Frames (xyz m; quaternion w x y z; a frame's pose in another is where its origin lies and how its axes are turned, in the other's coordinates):
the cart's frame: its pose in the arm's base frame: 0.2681 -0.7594 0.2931 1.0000 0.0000 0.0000 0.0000
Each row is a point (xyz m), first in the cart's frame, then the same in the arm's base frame.
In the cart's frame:
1: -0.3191 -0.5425 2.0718
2: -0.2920 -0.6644 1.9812
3: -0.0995 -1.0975 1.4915
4: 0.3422 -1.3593 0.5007
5: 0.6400 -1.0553 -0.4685
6: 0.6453 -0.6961 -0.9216
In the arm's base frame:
1: -0.0510 -1.3019 2.3649
2: -0.0239 -1.4238 2.2743
3: 0.1686 -1.8569 1.7846
4: 0.6103 -2.1187 0.7938
5: 0.9081 -1.8147 -0.1754
6: 0.9134 -1.4555 -0.6285

